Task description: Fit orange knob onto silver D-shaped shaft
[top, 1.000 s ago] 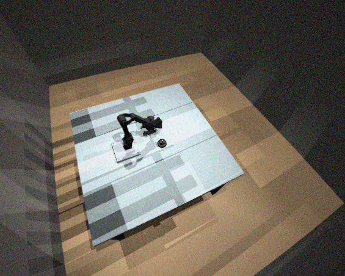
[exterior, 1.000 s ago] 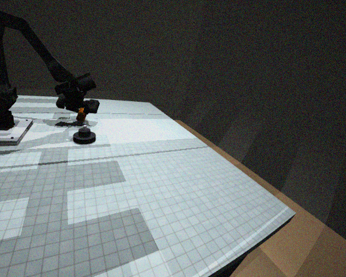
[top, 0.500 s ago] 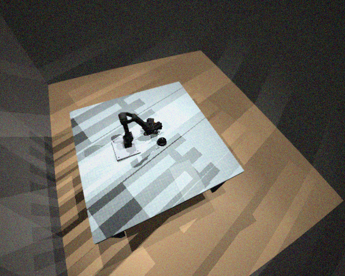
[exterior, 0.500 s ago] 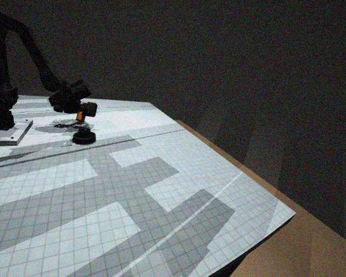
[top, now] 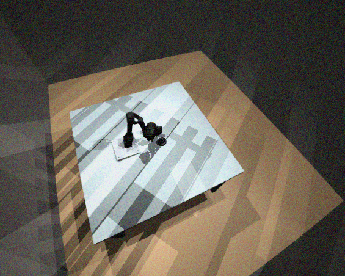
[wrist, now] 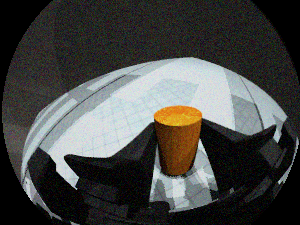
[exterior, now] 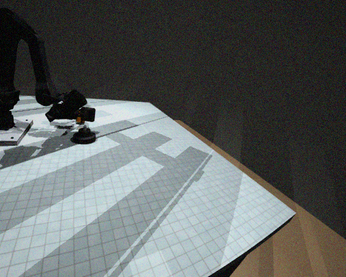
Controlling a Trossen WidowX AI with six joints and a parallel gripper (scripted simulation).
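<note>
Now: the orange knob 1 cm to the right of my gripper tip. From my gripper tip the other things lie so: dark round pedestal: 20 cm to the right, 3 cm ahead, 2 cm below.
</note>
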